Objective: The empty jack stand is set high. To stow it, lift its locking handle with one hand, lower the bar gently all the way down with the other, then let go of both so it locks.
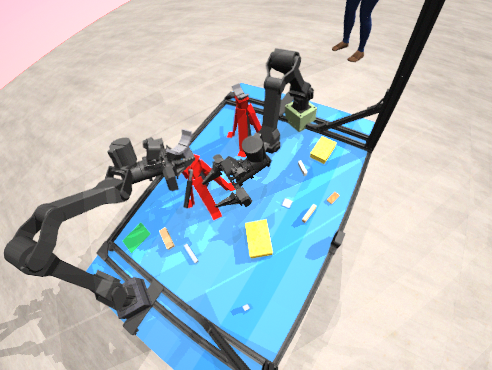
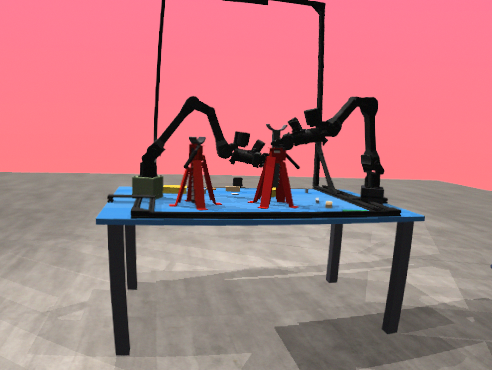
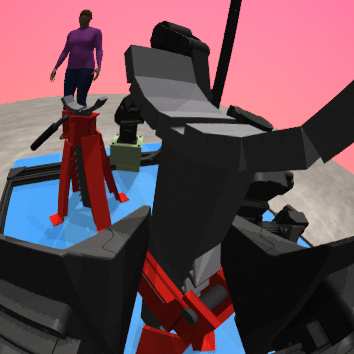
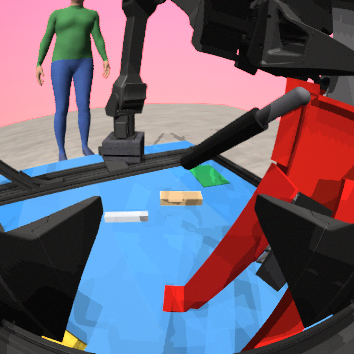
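Observation:
The jack stand (image 1: pixel 204 191) (image 2: pixel 270 175) (image 4: pixel 320 137) is red and upright, with its dark bar (image 3: pixel 195 200) raised and a curved grey saddle (image 1: pixel 180 143) (image 2: pixel 276 134) (image 3: pixel 172 97) on top. My left gripper (image 1: pixel 181 165) (image 2: pixel 283 142) (image 3: pixel 181 213) is shut on the bar below the saddle. The locking handle (image 1: pixel 188 190) (image 2: pixel 292 160) (image 4: pixel 227 138) sticks out of the stand's side and slants down to its black grip. My right gripper (image 1: pixel 211 194) (image 2: pixel 262 160) (image 4: pixel 180 203) is open and empty beside the stand, near the legs; the handle shows beyond its fingers, apart from them.
A second red jack stand (image 1: pixel 242 125) (image 2: pixel 198 177) (image 3: pixel 95 175), its saddle low, stands near the right arm's green base block (image 1: pixel 300 116) (image 2: pixel 147 186) (image 3: pixel 125 156). Yellow blocks (image 1: pixel 259 239) (image 1: pixel 323 150), a green sheet (image 1: pixel 136 237) (image 4: pixel 209 176) and small pieces lie on the table.

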